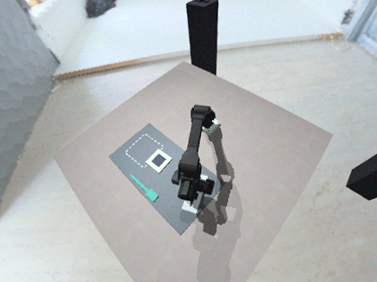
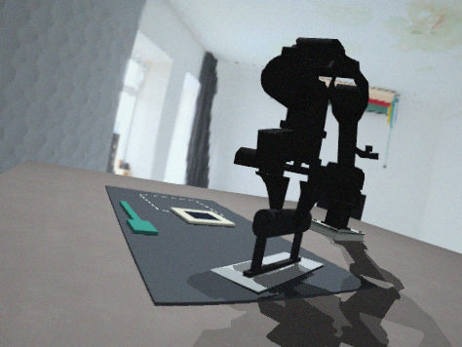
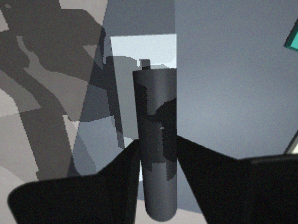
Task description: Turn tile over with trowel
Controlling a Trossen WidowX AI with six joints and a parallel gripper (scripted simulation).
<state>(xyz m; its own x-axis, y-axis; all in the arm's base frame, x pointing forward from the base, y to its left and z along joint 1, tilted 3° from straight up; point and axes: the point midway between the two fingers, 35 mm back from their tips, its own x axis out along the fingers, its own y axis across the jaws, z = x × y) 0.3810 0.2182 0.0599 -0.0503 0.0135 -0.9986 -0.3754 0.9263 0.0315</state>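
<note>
Now: the dark mat 23 cm to the right of my gripper tip, 8 cm below it and 2 cm ahead of it. Round my gripper tip: teal trowel: 21 cm to the right, 16 cm ahead, 6 cm below; cream tile: 28 cm to the right, 6 cm below.
</note>
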